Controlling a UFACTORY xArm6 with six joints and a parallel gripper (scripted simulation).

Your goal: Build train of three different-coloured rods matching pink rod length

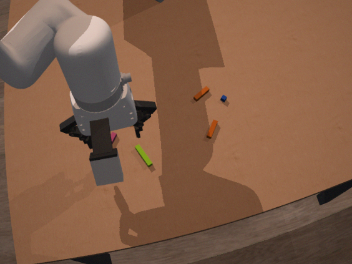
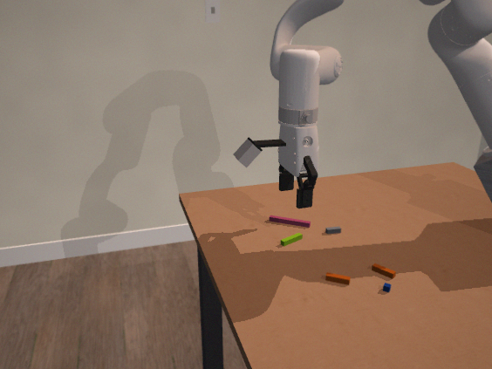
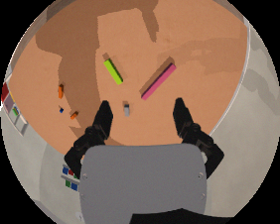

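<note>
The blue rod lies 25 cm to the left of my hand, 8 cm below it and 3 cm behind it. From my hand the other things lie so: lime rod (8 cm below, 4 cm to the left, 3 cm ahead); then grey rod (8 cm below, 7 cm behind, 5 cm to the left); then pink rod (8 cm below, 3 cm to the right, 1 cm behind).
</note>
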